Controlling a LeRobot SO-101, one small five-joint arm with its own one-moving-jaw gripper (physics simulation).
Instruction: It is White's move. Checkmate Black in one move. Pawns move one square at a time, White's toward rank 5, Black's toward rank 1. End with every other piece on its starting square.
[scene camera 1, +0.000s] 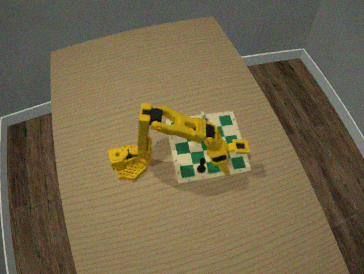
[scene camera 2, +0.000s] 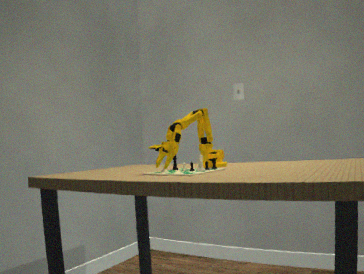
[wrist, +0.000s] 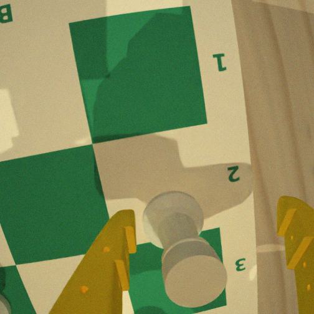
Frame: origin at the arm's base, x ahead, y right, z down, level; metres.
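Where they show: end effector, tool point: (scene camera 1: 225, 159) (scene camera 2: 165, 167); arm's base, origin of the base link: (scene camera 1: 135, 162).
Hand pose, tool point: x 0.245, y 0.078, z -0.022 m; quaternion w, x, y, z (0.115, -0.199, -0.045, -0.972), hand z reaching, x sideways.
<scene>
Each offset is from my tool point to the top centre of the thing. "pt": to the spot under its first point. Level surfaces: height alone.
My gripper (scene camera 1: 226, 171) (scene camera 2: 162, 166) (wrist: 206, 207) is open, low over the green-and-white board (scene camera 1: 176, 161) (scene camera 2: 150, 173) (wrist: 220, 25), near its edge. In the wrist view, a pale, flat-topped piece (wrist: 195, 280) shows in the gap between the jaws, with neither jaw pressing on it. Its base is near the border of A2 and A3; the exact square is partly hidden. Part of another pale piece (wrist: 3, 304) shows at the lower left. A black piece @(dx -0.072, dy +0.001, dz -0.048 m) (scene camera 1: 201, 168) stands near the board's front edge. In scene camera 2, a tall black piece @(pt dx -0.069, dy -0.004, dz -0.009 m) (scene camera 2: 175, 163) and a tall white piece @(dx -0.017, dy -0.145, dz -0.048 m) (scene camera 2: 200, 161) stand upright.
A small white piece @(dx -0.024, dy -0.070, dz -0.016 m) (scene camera 2: 184, 166) and a small black piece @(dx -0.018, dy -0.104, dz -0.016 m) (scene camera 2: 192, 166) stand between the tall ones. More black pieces @(dx -0.091, dy -0.159, dz -0.017 m) (scene camera 2: 214, 163) stand by the arm's base. A white piece @(pt dx -0.019, dy -0.139, dz -0.032 m) (scene camera 1: 203, 116) shows at the board's far edge. The board lies on a wooden table @(dz +0.022 m) (scene camera 1: 125, 220) (scene camera 2: 280, 175).
</scene>
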